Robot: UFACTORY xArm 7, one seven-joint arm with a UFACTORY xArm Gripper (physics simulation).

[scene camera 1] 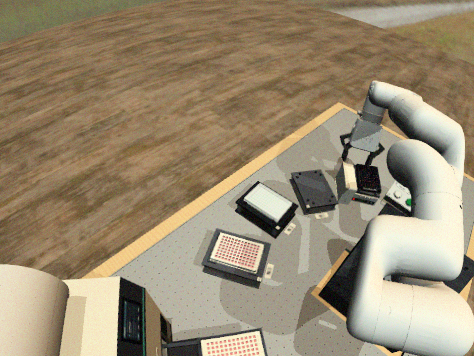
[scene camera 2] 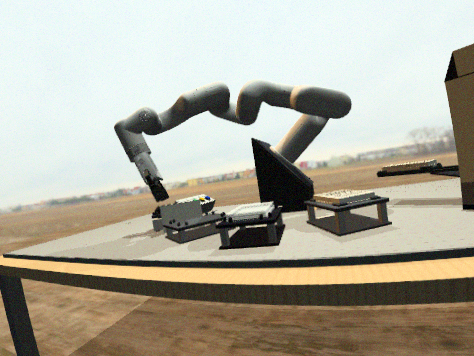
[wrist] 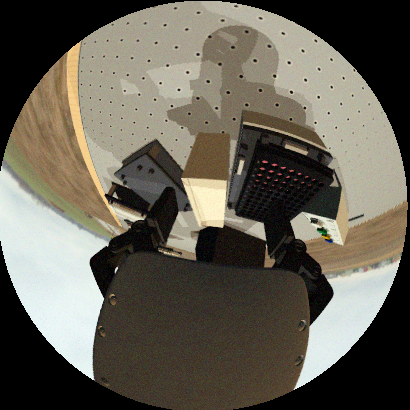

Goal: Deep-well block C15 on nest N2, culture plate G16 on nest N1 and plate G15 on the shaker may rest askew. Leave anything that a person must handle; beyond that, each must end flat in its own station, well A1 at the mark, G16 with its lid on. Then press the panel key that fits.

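Observation:
My gripper is open and empty, above the shaker and the cream box beside it. A black plate with red wells, apparently G15, lies on the shaker; it looks askew in the wrist view, with a corner near the shaker's edge. A white plate, apparently lidded G16, is on the middle nest. A cream block with red wells, apparently C15, is on another nest; whether it is fully flat is unclear. Labels and A1 marks are unreadable.
A cream box stands against the shaker. A dark nest holds no plate. The key panel is beyond the shaker. Another red-welled plate lies near the large instrument.

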